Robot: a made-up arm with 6 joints. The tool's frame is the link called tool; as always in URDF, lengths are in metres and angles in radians. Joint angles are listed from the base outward.
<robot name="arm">
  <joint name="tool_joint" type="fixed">
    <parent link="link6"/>
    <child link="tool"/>
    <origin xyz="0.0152 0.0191 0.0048" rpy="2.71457 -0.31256 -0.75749"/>
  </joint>
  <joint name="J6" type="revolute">
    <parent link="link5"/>
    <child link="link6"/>
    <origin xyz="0.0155 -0.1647 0.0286" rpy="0 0 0"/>
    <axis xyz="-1 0 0"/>
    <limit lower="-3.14" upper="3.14"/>
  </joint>
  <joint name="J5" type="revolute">
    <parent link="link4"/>
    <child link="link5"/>
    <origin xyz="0.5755 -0.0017 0.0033" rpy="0 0 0"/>
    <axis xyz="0 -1 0"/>
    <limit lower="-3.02" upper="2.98"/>
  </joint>
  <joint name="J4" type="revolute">
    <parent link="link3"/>
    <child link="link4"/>
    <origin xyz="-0.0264 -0.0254 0.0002" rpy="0 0 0"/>
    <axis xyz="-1 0 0"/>
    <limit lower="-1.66" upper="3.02"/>
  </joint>
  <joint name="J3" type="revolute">
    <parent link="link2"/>
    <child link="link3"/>
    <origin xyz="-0.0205 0.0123 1.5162" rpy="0 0 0"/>
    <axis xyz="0 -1 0"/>
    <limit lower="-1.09" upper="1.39"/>
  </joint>
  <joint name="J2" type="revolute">
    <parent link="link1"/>
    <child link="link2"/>
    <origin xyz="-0.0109 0.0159 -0.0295" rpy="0 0 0"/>
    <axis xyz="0 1 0"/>
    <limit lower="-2.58" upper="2"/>
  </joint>
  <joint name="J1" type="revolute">
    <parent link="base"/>
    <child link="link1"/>
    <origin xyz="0.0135 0.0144 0.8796" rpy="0 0 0"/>
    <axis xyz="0 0 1"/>
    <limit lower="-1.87" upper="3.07"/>
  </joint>
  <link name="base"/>
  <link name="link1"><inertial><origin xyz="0.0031 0.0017 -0.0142"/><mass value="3.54"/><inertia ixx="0.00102" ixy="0" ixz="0" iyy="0.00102" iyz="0" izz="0.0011"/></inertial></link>
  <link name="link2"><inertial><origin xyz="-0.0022 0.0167 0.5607"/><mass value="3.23"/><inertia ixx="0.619" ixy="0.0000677" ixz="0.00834" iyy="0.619" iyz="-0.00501" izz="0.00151"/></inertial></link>
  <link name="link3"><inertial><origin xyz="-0.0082 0.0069 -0.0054"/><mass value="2.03"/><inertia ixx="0.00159" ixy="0" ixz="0" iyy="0.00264" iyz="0" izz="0.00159"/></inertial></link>
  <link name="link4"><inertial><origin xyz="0.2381 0.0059 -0.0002"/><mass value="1.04"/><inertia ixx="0.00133" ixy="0.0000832" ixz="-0.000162" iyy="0.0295" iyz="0" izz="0.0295"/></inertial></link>
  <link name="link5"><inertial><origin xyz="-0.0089 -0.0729 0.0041"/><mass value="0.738"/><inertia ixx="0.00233" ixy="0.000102" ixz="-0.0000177" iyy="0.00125" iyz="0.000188" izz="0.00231"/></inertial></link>
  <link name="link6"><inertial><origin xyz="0.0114 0.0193 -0.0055"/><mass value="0.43"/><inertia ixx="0.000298" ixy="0" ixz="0" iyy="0.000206" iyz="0" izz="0.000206"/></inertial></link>
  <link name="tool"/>
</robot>
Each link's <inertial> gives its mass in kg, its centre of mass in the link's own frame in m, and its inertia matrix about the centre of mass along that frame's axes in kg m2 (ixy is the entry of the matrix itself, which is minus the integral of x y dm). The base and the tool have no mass. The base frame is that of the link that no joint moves.
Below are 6 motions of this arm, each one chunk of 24 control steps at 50 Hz.
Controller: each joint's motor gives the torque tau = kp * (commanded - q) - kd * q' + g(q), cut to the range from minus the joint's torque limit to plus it. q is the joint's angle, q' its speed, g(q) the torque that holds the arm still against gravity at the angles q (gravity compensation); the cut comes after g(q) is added. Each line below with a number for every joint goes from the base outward.
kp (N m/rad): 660 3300 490 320 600 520
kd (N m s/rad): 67 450 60 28 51 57
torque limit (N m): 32 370 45 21 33 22
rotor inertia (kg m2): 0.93 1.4 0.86 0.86 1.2 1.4
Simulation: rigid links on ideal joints. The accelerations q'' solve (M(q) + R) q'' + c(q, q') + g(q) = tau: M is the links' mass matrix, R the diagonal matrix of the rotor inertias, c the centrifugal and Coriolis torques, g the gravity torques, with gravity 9.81 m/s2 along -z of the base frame. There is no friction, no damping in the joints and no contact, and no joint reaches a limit. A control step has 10 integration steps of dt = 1/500 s. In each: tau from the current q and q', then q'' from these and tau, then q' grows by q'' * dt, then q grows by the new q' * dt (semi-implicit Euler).
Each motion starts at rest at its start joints. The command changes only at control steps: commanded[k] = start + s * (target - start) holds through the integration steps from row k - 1 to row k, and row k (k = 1, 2, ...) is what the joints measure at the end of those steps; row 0 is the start. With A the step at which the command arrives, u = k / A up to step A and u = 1 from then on. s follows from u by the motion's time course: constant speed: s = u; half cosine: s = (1 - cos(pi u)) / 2; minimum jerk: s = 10 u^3 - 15 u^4 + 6 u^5; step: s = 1 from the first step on.
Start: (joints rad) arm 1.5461 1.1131 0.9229 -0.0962 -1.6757 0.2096
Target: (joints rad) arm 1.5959 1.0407 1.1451 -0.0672 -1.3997 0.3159
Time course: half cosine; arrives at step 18
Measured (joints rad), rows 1 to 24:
1: 1.5461 1.1131 0.9230 -0.0962 -1.6755 0.2097
2: 1.5461 1.1130 0.9234 -0.0962 -1.6747 0.2099
3: 1.5462 1.1128 0.9246 -0.0960 -1.6725 0.2106
4: 1.5464 1.1123 0.9269 -0.0958 -1.6683 0.2118
5: 1.5466 1.1114 0.9305 -0.0954 -1.6618 0.2138
6: 1.5471 1.1101 0.9357 -0.0947 -1.6526 0.2167
7: 1.5478 1.1083 0.9427 -0.0938 -1.6408 0.2205
8: 1.5488 1.1060 0.9514 -0.0925 -1.6264 0.2251
9: 1.5500 1.1031 0.9618 -0.0910 -1.6096 0.2306
10: 1.5517 1.0997 0.9738 -0.0892 -1.5909 0.2369
11: 1.5536 1.0957 0.9871 -0.0872 -1.5707 0.2438
12: 1.5560 1.0914 1.0014 -0.0850 -1.5497 0.2511
13: 1.5587 1.0867 1.0164 -0.0826 -1.5283 0.2586
14: 1.5618 1.0819 1.0317 -0.0802 -1.5073 0.2662
15: 1.5651 1.0769 1.0469 -0.0778 -1.4872 0.2736
16: 1.5688 1.0720 1.0616 -0.0755 -1.4687 0.2807
17: 1.5726 1.0673 1.0754 -0.0734 -1.4523 0.2872
18: 1.5764 1.0628 1.0878 -0.0715 -1.4385 0.2929
19: 1.5803 1.0588 1.0986 -0.0699 -1.4275 0.2977
20: 1.5842 1.0553 1.1078 -0.0685 -1.4192 0.3016
21: 1.5878 1.0523 1.1154 -0.0675 -1.4131 0.3048
22: 1.5913 1.0498 1.1217 -0.0668 -1.4087 0.3073
23: 1.5945 1.0477 1.1268 -0.0663 -1.4057 0.3092
24: 1.5974 1.0460 1.1309 -0.0660 -1.4036 0.3107

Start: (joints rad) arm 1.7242 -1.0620 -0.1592 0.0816 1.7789 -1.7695
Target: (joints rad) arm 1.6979 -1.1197 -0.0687 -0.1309 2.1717 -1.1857
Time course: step
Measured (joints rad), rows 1 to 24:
1: 1.7238 -1.0646 -0.1536 0.0757 1.7850 -1.7660
2: 1.7228 -1.0700 -0.1427 0.0594 1.8021 -1.7563
3: 1.7212 -1.0763 -0.1309 0.0335 1.8303 -1.7403
4: 1.7192 -1.0826 -0.1200 0.0024 1.8694 -1.7180
5: 1.7169 -1.0885 -0.1106 -0.0281 1.9194 -1.6894
6: 1.7145 -1.0937 -0.1029 -0.0550 1.9739 -1.6546
7: 1.7119 -1.0982 -0.0967 -0.0771 2.0233 -1.6134
8: 1.7094 -1.1020 -0.0917 -0.0943 2.0638 -1.5660
9: 1.7069 -1.1051 -0.0876 -0.1072 2.0952 -1.5124
10: 1.7045 -1.1078 -0.0843 -0.1164 2.1185 -1.4562
11: 1.7023 -1.1099 -0.0815 -0.1227 2.1354 -1.4042
12: 1.7002 -1.1117 -0.0792 -0.1269 2.1473 -1.3585
13: 1.6983 -1.1132 -0.0773 -0.1294 2.1555 -1.3190
14: 1.6967 -1.1144 -0.0757 -0.1309 2.1611 -1.2859
15: 1.6954 -1.1153 -0.0744 -0.1316 2.1648 -1.2590
16: 1.6942 -1.1161 -0.0733 -0.1319 2.1673 -1.2385
17: 1.6933 -1.1168 -0.0725 -0.1320 2.1689 -1.2239
18: 1.6927 -1.1173 -0.0717 -0.1318 2.1700 -1.2138
19: 1.6923 -1.1178 -0.0711 -0.1317 2.1706 -1.2065
20: 1.6921 -1.1181 -0.0706 -0.1315 2.1710 -1.2013
21: 1.6920 -1.1184 -0.0703 -0.1313 2.1713 -1.1974
22: 1.6921 -1.1187 -0.0699 -0.1312 2.1715 -1.1946
23: 1.6924 -1.1189 -0.0697 -0.1311 2.1716 -1.1924
24: 1.6928 -1.1190 -0.0695 -0.1310 2.1716 -1.1908

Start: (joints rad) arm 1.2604 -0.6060 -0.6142 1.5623 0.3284 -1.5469
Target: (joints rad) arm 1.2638 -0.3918 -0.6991 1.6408 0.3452 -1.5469
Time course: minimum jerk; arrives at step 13
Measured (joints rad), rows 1 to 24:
1: 1.2604 -0.6060 -0.6142 1.5623 0.3284 -1.5469
2: 1.2604 -0.6056 -0.6144 1.5625 0.3285 -1.5469
3: 1.2605 -0.6044 -0.6151 1.5631 0.3286 -1.5469
4: 1.2606 -0.6017 -0.6166 1.5645 0.3290 -1.5469
5: 1.2609 -0.5966 -0.6192 1.5671 0.3297 -1.5469
6: 1.2612 -0.5886 -0.6231 1.5711 0.3307 -1.5469
7: 1.2617 -0.5776 -0.6283 1.5766 0.3321 -1.5469
8: 1.2622 -0.5637 -0.6347 1.5835 0.3337 -1.5469
9: 1.2628 -0.5475 -0.6417 1.5914 0.3355 -1.5469
10: 1.2633 -0.5298 -0.6492 1.5999 0.3373 -1.5469
11: 1.2636 -0.5116 -0.6564 1.6083 0.3390 -1.5469
12: 1.2639 -0.4941 -0.6631 1.6160 0.3405 -1.5469
13: 1.2639 -0.4780 -0.6688 1.6227 0.3417 -1.5469
14: 1.2638 -0.4639 -0.6737 1.6281 0.3427 -1.5469
15: 1.2637 -0.4518 -0.6778 1.6323 0.3434 -1.5469
16: 1.2634 -0.4415 -0.6812 1.6354 0.3439 -1.5469
17: 1.2632 -0.4329 -0.6840 1.6375 0.3442 -1.5469
18: 1.2630 -0.4258 -0.6864 1.6390 0.3445 -1.5469
19: 1.2629 -0.4198 -0.6884 1.6399 0.3447 -1.5469
20: 1.2629 -0.4149 -0.6901 1.6405 0.3448 -1.5469
21: 1.2629 -0.4109 -0.6915 1.6408 0.3449 -1.5469
22: 1.2629 -0.4075 -0.6927 1.6410 0.3449 -1.5469
23: 1.2629 -0.4047 -0.6937 1.6411 0.3450 -1.5469
24: 1.2630 -0.4025 -0.6946 1.6411 0.3450 -1.5469

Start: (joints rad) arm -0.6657 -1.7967 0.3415 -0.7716 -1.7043 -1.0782
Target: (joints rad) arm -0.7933 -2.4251 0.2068 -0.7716 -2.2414 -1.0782
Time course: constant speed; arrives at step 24
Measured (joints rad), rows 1 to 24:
1: -0.6658 -1.7979 0.3407 -0.7716 -1.7062 -1.0782
2: -0.6659 -1.8014 0.3386 -0.7718 -1.7116 -1.0782
3: -0.6664 -1.8078 0.3356 -0.7719 -1.7209 -1.0782
4: -0.6671 -1.8170 0.3320 -0.7721 -1.7335 -1.0783
5: -0.6681 -1.8289 0.3281 -0.7723 -1.7487 -1.0783
6: -0.6696 -1.8431 0.3240 -0.7724 -1.7661 -1.0783
7: -0.6716 -1.8594 0.3199 -0.7724 -1.7850 -1.0783
8: -0.6740 -1.8775 0.3158 -0.7724 -1.8050 -1.0783
9: -0.6769 -1.8970 0.3117 -0.7723 -1.8258 -1.0783
10: -0.6804 -1.9177 0.3075 -0.7721 -1.8471 -1.0783
11: -0.6843 -1.9395 0.3033 -0.7720 -1.8688 -1.0783
12: -0.6888 -1.9621 0.2990 -0.7718 -1.8907 -1.0783
13: -0.6937 -1.9854 0.2947 -0.7716 -1.9128 -1.0783
14: -0.6991 -2.0092 0.2903 -0.7715 -1.9350 -1.0783
15: -0.7049 -2.0335 0.2858 -0.7713 -1.9572 -1.0783
16: -0.7112 -2.0581 0.2811 -0.7712 -1.9795 -1.0783
17: -0.7177 -2.0831 0.2764 -0.7711 -2.0019 -1.0783
18: -0.7246 -2.1082 0.2716 -0.7710 -2.0242 -1.0782
19: -0.7317 -2.1336 0.2667 -0.7710 -2.0466 -1.0782
20: -0.7390 -2.1591 0.2617 -0.7710 -2.0690 -1.0782
21: -0.7465 -2.1848 0.2566 -0.7710 -2.0913 -1.0782
22: -0.7540 -2.2105 0.2515 -0.7710 -2.1137 -1.0782
23: -0.7616 -2.2363 0.2463 -0.7710 -2.1361 -1.0782
24: -0.7691 -2.2622 0.2410 -0.7711 -2.1585 -1.0782

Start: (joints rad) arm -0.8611 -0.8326 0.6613 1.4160 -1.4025 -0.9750
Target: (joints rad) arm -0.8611 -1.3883 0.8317 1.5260 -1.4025 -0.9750
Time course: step
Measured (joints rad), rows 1 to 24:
1: -0.8611 -0.8388 0.6623 1.4211 -1.4025 -0.9750
2: -0.8611 -0.8562 0.6653 1.4342 -1.4026 -0.9750
3: -0.8611 -0.8848 0.6706 1.4508 -1.4026 -0.9750
4: -0.8612 -0.9247 0.6788 1.4674 -1.4026 -0.9750
5: -0.8614 -0.9749 0.6906 1.4823 -1.4026 -0.9750
6: -0.8616 -1.0291 0.7079 1.4947 -1.4026 -0.9751
7: -0.8618 -1.0821 0.7293 1.5045 -1.4025 -0.9751
8: -0.8619 -1.1310 0.7519 1.5120 -1.4025 -0.9751
9: -0.8619 -1.1747 0.7735 1.5175 -1.4025 -0.9752
10: -0.8619 -1.2128 0.7925 1.5213 -1.4025 -0.9752
11: -0.8618 -1.2453 0.8084 1.5238 -1.4024 -0.9752
12: -0.8617 -1.2728 0.8212 1.5254 -1.4024 -0.9752
13: -0.8616 -1.2956 0.8310 1.5263 -1.4025 -0.9752
14: -0.8615 -1.3144 0.8381 1.5268 -1.4025 -0.9752
15: -0.8614 -1.3297 0.8430 1.5270 -1.4025 -0.9752
16: -0.8613 -1.3421 0.8461 1.5270 -1.4025 -0.9752
17: -0.8612 -1.3520 0.8478 1.5269 -1.4025 -0.9751
18: -0.8611 -1.3599 0.8485 1.5267 -1.4025 -0.9751
19: -0.8610 -1.3662 0.8484 1.5266 -1.4025 -0.9751
20: -0.8609 -1.3711 0.8477 1.5265 -1.4025 -0.9751
21: -0.8608 -1.3750 0.8467 1.5263 -1.4025 -0.9751
22: -0.8607 -1.3780 0.8455 1.5263 -1.4025 -0.9751
23: -0.8607 -1.3803 0.8442 1.5262 -1.4025 -0.9751
24: -0.8606 -1.3821 0.8428 1.5261 -1.4025 -0.9750

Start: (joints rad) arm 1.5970 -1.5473 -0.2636 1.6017 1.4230 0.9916
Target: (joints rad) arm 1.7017 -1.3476 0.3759 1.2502 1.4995 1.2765
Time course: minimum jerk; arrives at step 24
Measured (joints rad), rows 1 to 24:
1: 1.5970 -1.5473 -0.2636 1.6017 1.4230 0.9916
2: 1.5970 -1.5472 -0.2633 1.6016 1.4230 0.9917
3: 1.5970 -1.5470 -0.2625 1.6011 1.4232 0.9921
4: 1.5971 -1.5465 -0.2604 1.5998 1.4235 0.9930
5: 1.5972 -1.5455 -0.2565 1.5974 1.4241 0.9948
6: 1.5975 -1.5438 -0.2499 1.5933 1.4251 0.9979
7: 1.5980 -1.5412 -0.2401 1.5870 1.4267 1.0025
8: 1.5988 -1.5375 -0.2265 1.5783 1.4288 1.0088
9: 1.6000 -1.5326 -0.2088 1.5669 1.4314 1.0171
10: 1.6016 -1.5265 -0.1869 1.5526 1.4347 1.0274
11: 1.6037 -1.5192 -0.1608 1.5357 1.4386 1.0396
12: 1.6065 -1.5106 -0.1307 1.5163 1.4429 1.0537
13: 1.6098 -1.5009 -0.0972 1.4947 1.4477 1.0694
14: 1.6139 -1.4902 -0.0608 1.4715 1.4528 1.0865
15: 1.6186 -1.4788 -0.0223 1.4471 1.4581 1.1045
16: 1.6240 -1.4670 0.0174 1.4221 1.4635 1.1230
17: 1.6300 -1.4548 0.0575 1.3973 1.4688 1.1416
18: 1.6365 -1.4427 0.0969 1.3733 1.4739 1.1599
19: 1.6435 -1.4310 0.1347 1.3506 1.4786 1.1775
20: 1.6509 -1.4198 0.1702 1.3298 1.4829 1.1938
21: 1.6585 -1.4094 0.2025 1.3114 1.4867 1.2086
22: 1.6662 -1.3999 0.2313 1.2956 1.4899 1.2217
23: 1.6739 -1.3916 0.2561 1.2826 1.4925 1.2329
24: 1.6814 -1.3844 0.2770 1.2723 1.4945 1.2422

